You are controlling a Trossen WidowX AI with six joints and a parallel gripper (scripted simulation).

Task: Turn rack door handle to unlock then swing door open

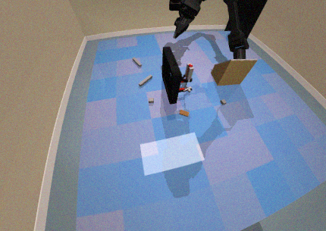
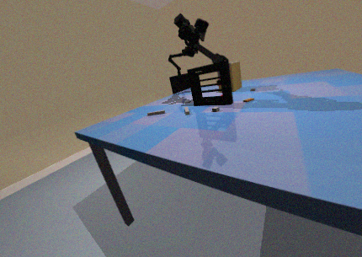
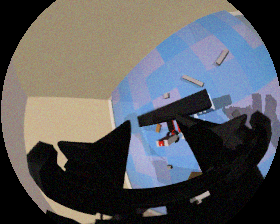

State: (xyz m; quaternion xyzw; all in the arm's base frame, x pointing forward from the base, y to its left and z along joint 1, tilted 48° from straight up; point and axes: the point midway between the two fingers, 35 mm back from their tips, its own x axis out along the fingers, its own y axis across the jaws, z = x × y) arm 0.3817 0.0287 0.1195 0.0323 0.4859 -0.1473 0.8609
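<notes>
Right now my gripper tip is 17 cm above the grey handle, 7 cm to the right of it and 6 cm past it. The rest, counted from my gripper tip: orange piece: 28 cm below, 20 cm to the left.
</notes>
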